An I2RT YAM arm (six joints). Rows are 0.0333 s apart.
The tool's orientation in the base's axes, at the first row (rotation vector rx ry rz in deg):
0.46, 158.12, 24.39
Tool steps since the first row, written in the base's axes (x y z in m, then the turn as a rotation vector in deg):
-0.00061, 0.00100, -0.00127, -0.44, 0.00, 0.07
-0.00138, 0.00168, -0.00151, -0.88, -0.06, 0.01
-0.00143, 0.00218, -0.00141, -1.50, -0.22, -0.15
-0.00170, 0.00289, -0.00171, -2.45, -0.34, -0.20
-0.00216, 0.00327, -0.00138, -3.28, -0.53, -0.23
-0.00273, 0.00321, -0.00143, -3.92, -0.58, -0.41
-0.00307, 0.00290, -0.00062, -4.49, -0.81, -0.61
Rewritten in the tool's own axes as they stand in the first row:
0.00106, 0.00061, 0.00122, 0.39, 0.04, -0.21
0.00190, 0.00123, 0.00137, 0.82, -0.01, -0.32
0.00195, 0.00173, 0.00141, 1.45, -0.18, -0.44
0.00234, 0.00234, 0.00180, 2.35, -0.27, -0.75
0.00268, 0.00282, 0.00145, 3.13, -0.42, -1.06
0.00323, 0.00277, 0.00129, 3.79, -0.49, -1.13
0.00326, 0.00273, 0.00036, 4.38, -0.74, -1.21

